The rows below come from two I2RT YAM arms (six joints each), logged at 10 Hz.
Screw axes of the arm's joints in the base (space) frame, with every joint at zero. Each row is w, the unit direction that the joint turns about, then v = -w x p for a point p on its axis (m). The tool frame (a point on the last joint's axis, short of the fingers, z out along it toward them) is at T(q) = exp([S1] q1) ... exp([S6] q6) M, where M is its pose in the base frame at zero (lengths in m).
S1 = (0, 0, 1, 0.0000, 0.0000, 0.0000)
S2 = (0, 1, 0, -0.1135, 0.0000, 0.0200)
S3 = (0, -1, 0, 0.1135, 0.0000, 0.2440)
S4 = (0, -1, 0, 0.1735, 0.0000, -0.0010)
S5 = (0, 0, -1, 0.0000, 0.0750, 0.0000)
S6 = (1, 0, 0, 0.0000, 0.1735, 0.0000)
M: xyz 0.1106 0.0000 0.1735 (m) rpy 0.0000 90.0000 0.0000 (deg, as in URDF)
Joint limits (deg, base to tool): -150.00..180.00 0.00..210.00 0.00..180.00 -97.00..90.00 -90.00..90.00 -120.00..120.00
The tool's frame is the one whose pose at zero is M.
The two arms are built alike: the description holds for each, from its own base.
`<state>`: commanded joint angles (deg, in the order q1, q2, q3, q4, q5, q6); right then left.
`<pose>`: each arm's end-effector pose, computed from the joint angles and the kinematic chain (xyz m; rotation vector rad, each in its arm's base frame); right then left.
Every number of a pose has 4 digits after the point. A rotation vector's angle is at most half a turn.
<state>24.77 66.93 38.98 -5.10 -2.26 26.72 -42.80 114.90 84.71 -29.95 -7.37 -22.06</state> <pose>0.2291 0.1072 0.2348 0.0139 2.2011 0.5576 0.3168 -0.2871 0.1868 0.4282 2.5901 -0.2326</pose>
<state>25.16 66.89 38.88 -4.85 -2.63 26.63 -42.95 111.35 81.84 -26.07 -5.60 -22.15</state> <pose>0.2282 0.1090 0.2348 0.0007 2.1996 0.5685 0.3103 -0.2841 0.2006 0.4249 2.5305 -0.3218</pose>
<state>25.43 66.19 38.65 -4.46 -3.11 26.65 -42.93 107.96 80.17 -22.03 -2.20 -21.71</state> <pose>0.2261 0.1097 0.2369 -0.0096 2.1866 0.5854 0.3061 -0.2829 0.2198 0.4418 2.4533 -0.4470</pose>
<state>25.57 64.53 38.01 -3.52 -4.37 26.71 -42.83 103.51 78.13 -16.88 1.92 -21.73</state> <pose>0.2219 0.1092 0.2413 -0.0260 2.1564 0.6218 0.2998 -0.2795 0.2457 0.4544 2.3433 -0.5979</pose>
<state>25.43 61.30 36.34 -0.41 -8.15 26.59 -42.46 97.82 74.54 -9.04 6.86 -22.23</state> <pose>0.2140 0.1073 0.2493 -0.0727 2.0825 0.7107 0.2901 -0.2712 0.2749 0.4650 2.1865 -0.7713</pose>
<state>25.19 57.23 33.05 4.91 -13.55 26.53 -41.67 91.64 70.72 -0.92 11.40 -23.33</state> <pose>0.2025 0.1045 0.2540 -0.1438 1.9816 0.8245 0.2784 -0.2572 0.3054 0.4656 2.0115 -0.9222</pose>
